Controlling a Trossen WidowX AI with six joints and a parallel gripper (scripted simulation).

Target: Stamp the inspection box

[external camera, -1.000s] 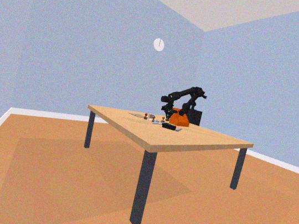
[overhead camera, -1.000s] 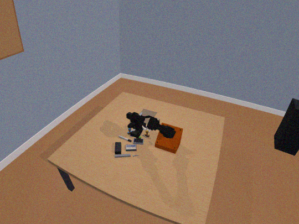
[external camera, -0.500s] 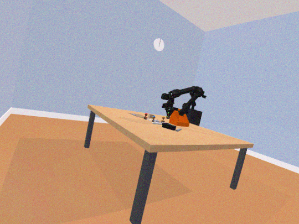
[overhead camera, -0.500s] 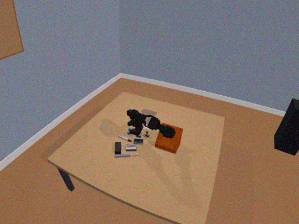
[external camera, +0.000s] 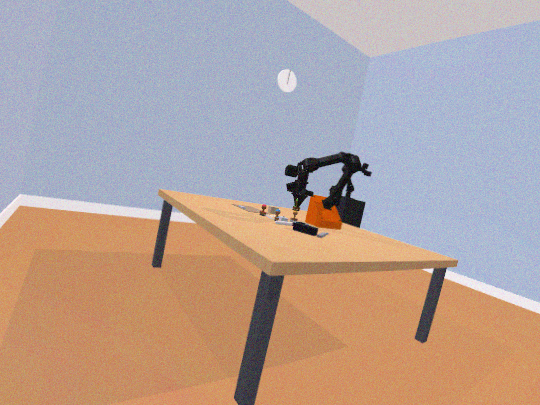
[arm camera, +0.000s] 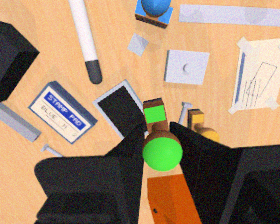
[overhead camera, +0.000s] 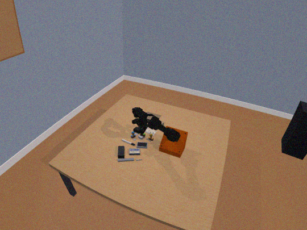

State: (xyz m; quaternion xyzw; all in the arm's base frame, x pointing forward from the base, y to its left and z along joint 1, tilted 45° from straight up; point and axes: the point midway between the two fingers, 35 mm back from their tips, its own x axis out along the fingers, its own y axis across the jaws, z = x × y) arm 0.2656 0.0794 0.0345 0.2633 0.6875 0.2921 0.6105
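Now: gripper tip 20 mm short of the pale card, 160 mm to the left of it and 100 mm above it. From my gripper tip the other things lie so: ink pad (20 mm behind, 40 mm to the left, 90 mm below); yellow-knobbed stamp (40 mm behind, 70 mm to the right, 80 mm below); grey block (40 mm ahead, 50 mm to the right, 80 mm below).
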